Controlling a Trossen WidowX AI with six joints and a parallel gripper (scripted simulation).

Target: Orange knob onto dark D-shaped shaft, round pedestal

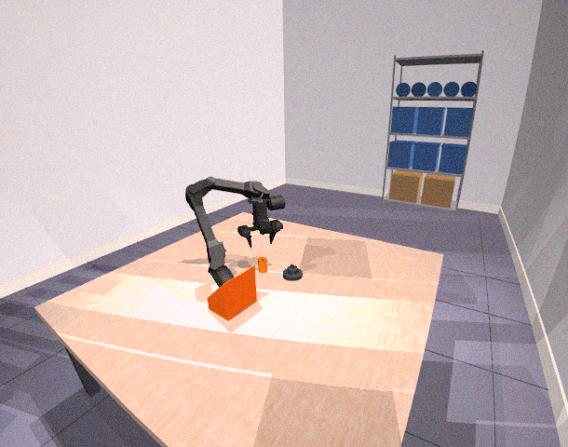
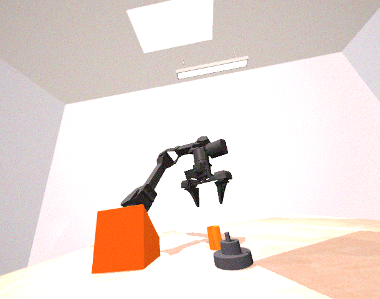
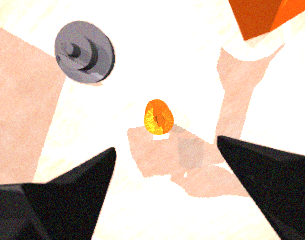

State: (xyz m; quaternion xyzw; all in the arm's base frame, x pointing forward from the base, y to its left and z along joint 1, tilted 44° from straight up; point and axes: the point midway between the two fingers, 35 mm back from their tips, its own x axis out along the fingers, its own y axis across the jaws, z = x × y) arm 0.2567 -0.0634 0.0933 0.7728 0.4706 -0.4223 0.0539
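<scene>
The orange knob is 9 cm below my gripper tip. From my gripper tip the other things lie so: dark round pedestal: 14 cm to the right, 9 cm below, 1 cm ahead.
</scene>
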